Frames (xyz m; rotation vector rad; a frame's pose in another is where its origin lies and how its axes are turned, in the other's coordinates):
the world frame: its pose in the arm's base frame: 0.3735 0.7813 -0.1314 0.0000 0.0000 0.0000
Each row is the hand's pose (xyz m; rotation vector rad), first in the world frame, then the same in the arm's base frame.
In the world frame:
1: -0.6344 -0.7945 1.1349 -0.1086 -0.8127 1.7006
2: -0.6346 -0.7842 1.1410 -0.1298 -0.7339 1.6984
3: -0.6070 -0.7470 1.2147 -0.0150 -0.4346 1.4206
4: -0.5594 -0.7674 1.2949 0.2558 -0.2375 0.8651
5: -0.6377 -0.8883 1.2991 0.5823 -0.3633 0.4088
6: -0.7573 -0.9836 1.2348 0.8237 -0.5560 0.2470
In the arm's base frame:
1: -0.2609 -0.0132 1.0035 -0.1086 -0.8127 1.7006
2: -0.2611 -0.0029 1.0096 -0.1298 -0.7339 1.6984
3: -0.2335 0.0343 1.0833 -0.0150 -0.4346 1.4206
4: -0.1859 0.0139 1.1635 0.2558 -0.2375 0.8651
5: -0.2642 -0.1070 1.1677 0.5823 -0.3633 0.4088
6: -0.3838 -0.2023 1.1034 0.8237 -0.5560 0.2470

